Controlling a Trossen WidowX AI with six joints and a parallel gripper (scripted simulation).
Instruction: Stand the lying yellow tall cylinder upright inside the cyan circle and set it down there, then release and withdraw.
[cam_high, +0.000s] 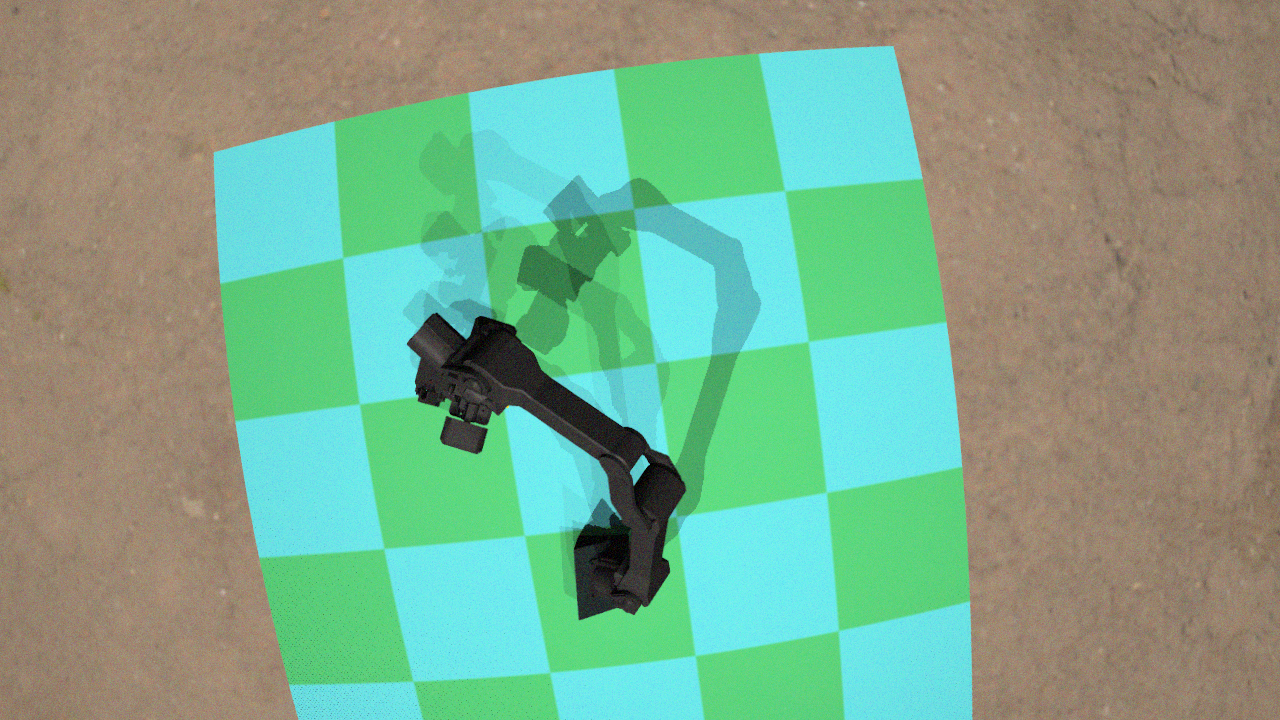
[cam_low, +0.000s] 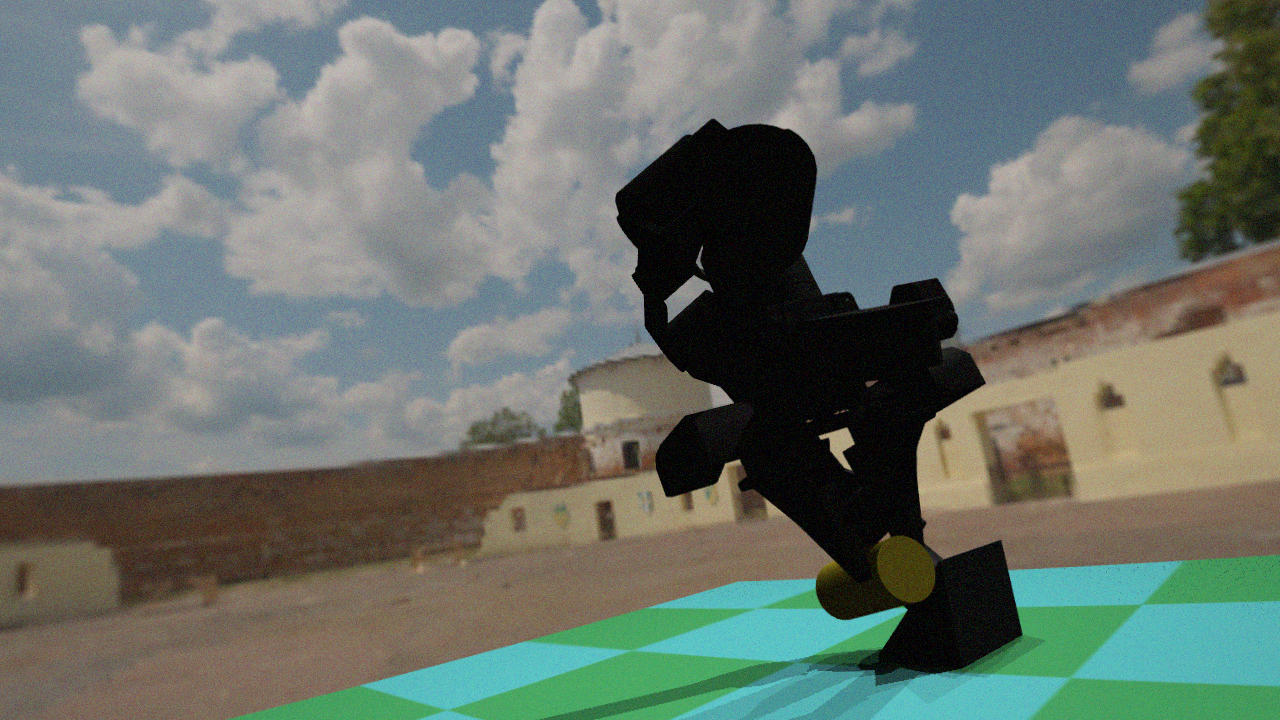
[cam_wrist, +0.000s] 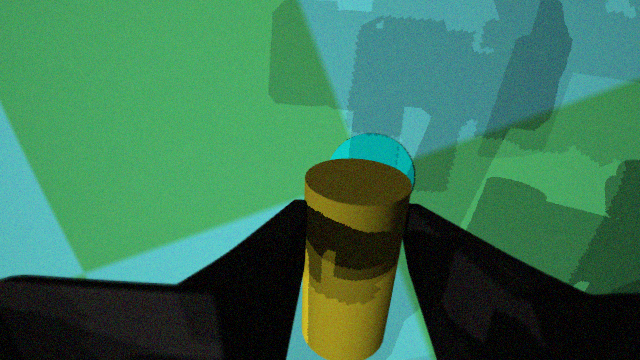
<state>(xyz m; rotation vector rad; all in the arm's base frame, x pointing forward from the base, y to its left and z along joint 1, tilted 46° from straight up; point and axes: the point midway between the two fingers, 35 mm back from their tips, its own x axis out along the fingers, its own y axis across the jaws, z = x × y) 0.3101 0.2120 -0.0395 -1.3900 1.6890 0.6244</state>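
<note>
Now: the cyan circle 130 mm below my gripper tip and 20 mm to the right of it. Round my gripper tip: yellow tall cylinder 20 mm to the right, 10 mm below, 10 mm behind.
</note>
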